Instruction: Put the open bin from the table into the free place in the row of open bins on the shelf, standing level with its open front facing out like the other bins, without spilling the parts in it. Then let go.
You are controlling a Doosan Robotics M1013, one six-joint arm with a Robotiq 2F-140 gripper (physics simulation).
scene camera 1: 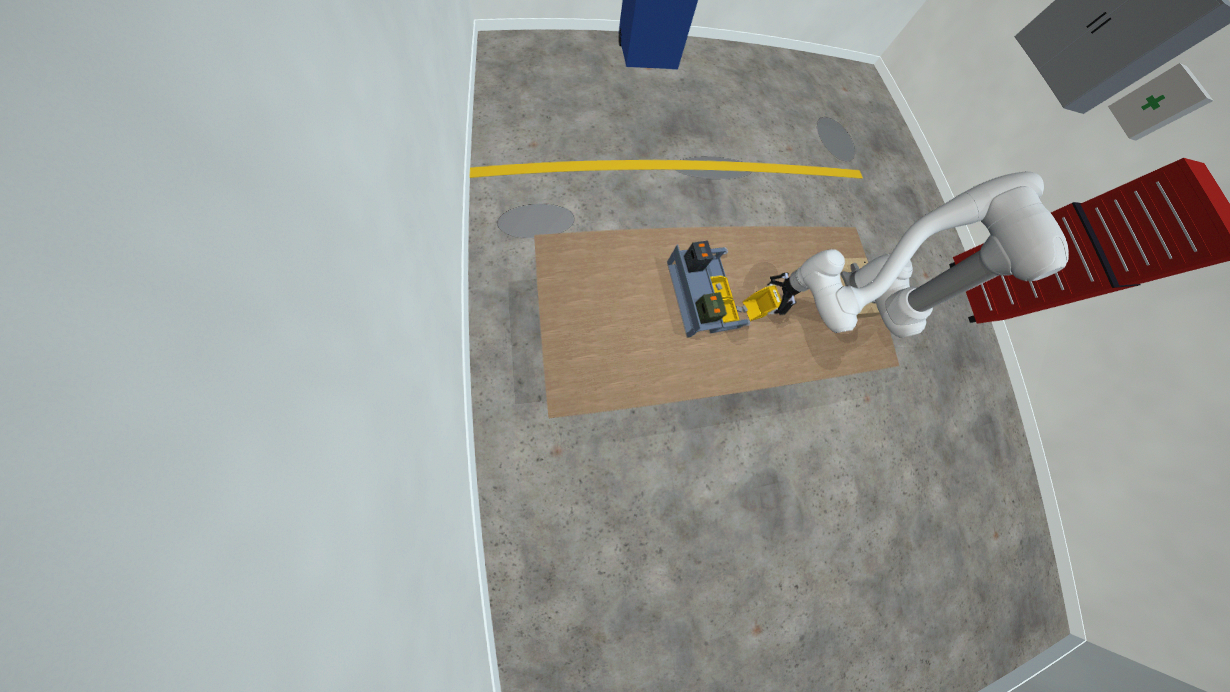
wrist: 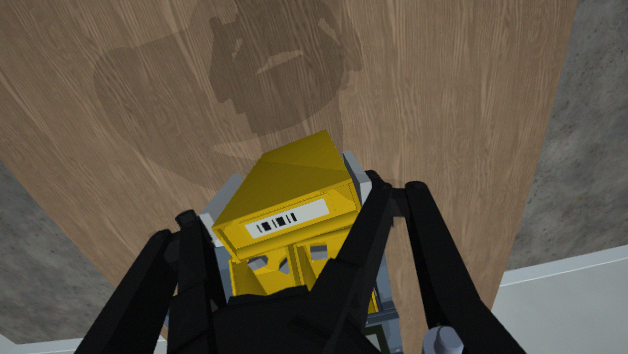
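Pixels of known places: gripper, between the fingertips: (scene camera 1: 767, 301) (wrist: 294, 176); arm's base, origin of its link: (scene camera 1: 858, 287).
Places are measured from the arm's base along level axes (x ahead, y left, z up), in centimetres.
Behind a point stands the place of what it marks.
Observation:
The open yellow bin (scene camera 1: 760, 303) {x 57.3, y 5.0, z -5.3 cm} (wrist: 295, 172) {x 56.5, y 7.3, z 4.5 cm} has a white barcode label on its face and stands beside the shelf, on the arm's side. My gripper (scene camera 1: 777, 295) {x 58.0, y 6.7, z 1.4 cm} (wrist: 294, 176) {x 58.0, y 6.7, z 1.4 cm} has its two grey pads against opposite sides of this bin and is shut on it. The parts inside the bin cannot be made out. The blue-grey shelf (scene camera 1: 688, 298) {x 97.7, y 4.9, z 4.7 cm} (wrist: 391, 316) {x 82.8, y 16.4, z 2.6 cm} holds yellow open bins. In the wrist view, two of these bins (wrist: 277, 281) {x 83.8, y -2.8, z -7.2 cm} (wrist: 332, 242) {x 75.7, y 9.4, z -7.2 cm} show close together below the held bin, with grey parts in them. The free place cannot be clearly made out.
Two dark boxes with orange marks, one black (scene camera 1: 698, 255) {x 94.2, y -10.1, z 14.1 cm} and one dark green (scene camera 1: 711, 307) {x 91.4, y 11.7, z 11.6 cm}, are on the shelf's upper part. The wooden table top (scene camera 1: 602, 361) {x 135.0, y 26.8, z -8.0 cm} (wrist: 450, 100) {x 54.7, y 29.0, z -8.1 cm} lies around the shelf. A red tool cabinet (scene camera 1: 1152, 219) stands behind the arm.

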